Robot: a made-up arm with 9 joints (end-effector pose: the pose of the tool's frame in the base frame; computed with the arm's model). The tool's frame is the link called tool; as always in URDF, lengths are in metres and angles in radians.
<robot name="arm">
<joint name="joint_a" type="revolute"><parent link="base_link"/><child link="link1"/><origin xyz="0.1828 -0.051 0.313" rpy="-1.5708 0 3.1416"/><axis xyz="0 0 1"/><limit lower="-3.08" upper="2.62"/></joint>
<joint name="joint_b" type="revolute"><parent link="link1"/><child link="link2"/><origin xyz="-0.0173 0.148 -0.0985" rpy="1.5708 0 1.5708"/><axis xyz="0 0 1"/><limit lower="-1.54" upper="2.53"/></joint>
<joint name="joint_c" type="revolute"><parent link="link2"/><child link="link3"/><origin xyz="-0.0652 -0.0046 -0.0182" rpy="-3.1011 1.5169 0"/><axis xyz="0 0 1"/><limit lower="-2.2" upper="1.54"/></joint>
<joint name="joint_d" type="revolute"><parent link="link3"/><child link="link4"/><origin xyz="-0.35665 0.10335 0.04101" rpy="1.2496 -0.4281 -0.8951"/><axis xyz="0 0 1"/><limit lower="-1.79" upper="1.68"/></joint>
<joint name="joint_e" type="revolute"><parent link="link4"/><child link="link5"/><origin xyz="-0.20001 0.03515 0.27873" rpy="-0.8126 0.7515 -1.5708"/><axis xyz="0 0 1"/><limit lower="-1.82" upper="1.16"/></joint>
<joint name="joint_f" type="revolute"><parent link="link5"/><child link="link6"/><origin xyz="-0.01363 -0.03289 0.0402" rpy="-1.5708 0 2.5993"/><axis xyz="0 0 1"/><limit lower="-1.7" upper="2.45"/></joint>
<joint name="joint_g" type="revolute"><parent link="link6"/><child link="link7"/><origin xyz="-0.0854 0.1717 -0.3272" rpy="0 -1.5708 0"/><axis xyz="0 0 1"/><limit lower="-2.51" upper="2.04"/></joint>
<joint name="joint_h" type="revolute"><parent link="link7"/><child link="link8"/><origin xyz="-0.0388 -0.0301 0.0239" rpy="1.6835 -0.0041 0.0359"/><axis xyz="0 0 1"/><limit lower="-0.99" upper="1.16"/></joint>
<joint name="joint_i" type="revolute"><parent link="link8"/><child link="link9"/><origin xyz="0.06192 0.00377 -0.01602" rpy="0.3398 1.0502 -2.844"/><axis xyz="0 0 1"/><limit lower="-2.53" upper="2.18"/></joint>
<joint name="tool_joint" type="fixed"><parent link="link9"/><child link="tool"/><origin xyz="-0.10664 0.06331 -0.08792" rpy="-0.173 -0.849 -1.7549"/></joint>
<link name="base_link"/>
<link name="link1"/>
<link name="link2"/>
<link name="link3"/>
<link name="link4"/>
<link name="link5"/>
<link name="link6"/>
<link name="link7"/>
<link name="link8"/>
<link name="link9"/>
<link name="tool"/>
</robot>
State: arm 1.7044 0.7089 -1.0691 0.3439 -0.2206 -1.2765 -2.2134 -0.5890 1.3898
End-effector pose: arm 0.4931 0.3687 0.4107 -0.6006 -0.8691 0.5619
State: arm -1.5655 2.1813 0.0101 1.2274 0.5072 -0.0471 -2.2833 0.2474 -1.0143
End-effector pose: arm -0.2633 0.0417 0.7666 -0.3547 0.8961 -1.5983
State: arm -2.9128 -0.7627 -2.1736 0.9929 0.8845 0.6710 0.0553 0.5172 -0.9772
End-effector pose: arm -0.1993 0.2617 0.1342 1.8793 -0.1122 -1.9593
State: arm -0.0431 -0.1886 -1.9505 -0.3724 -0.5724 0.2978 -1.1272 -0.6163 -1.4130
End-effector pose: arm 0.7147 0.3642 0.2730 -0.4967 2.1188 0.1094
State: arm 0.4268 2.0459 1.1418 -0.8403 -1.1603 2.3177 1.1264 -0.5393 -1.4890
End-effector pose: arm -0.5055 0.2666 0.4756 1.5721 0.7289 0.1797
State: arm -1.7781 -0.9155 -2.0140 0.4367 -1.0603 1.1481 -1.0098 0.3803 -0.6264
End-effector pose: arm 0.3800 0.4528 0.0658 -0.7425 -2.0673 -0.4012
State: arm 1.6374 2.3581 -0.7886 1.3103 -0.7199 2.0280 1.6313 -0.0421 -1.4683
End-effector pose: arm 0.3861 0.1184 -0.0503 0.0484 0.5262 -0.7020
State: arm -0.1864 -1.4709 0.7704 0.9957 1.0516 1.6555 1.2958 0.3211 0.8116
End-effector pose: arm -0.1180 -0.3186 -0.0523 -0.9403 2.0772 1.9858
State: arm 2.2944 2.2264 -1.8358 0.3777 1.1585 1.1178 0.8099 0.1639 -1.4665
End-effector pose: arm 0.3321 0.0555 0.9698 -0.9334 0.0951 -0.8465
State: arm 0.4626 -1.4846 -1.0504 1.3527 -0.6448 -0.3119 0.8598 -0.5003 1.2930
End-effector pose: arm -0.0947 0.2899 0.4560 1.6950 0.7611 -1.5759
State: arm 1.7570 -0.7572 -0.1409 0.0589 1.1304 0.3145 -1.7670 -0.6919 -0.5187
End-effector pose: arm -0.1397 -0.0152 -0.2672 -0.5812 -1.1917 -1.4834
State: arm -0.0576 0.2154 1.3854 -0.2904 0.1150 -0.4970 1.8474 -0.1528 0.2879
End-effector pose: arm -0.1925 -0.1984 0.6101 0.0912 1.5194 -1.1590
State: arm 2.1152 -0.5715 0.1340 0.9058 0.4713 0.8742 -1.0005 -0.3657 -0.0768
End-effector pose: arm 0.3808 0.0358 -0.1310 -0.1159 -1.5683 -1.8208
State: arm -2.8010 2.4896 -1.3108 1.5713 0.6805 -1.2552 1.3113 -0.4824 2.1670
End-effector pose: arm -0.0601 -0.7201 0.8228 0.7622 1.7887 0.9201
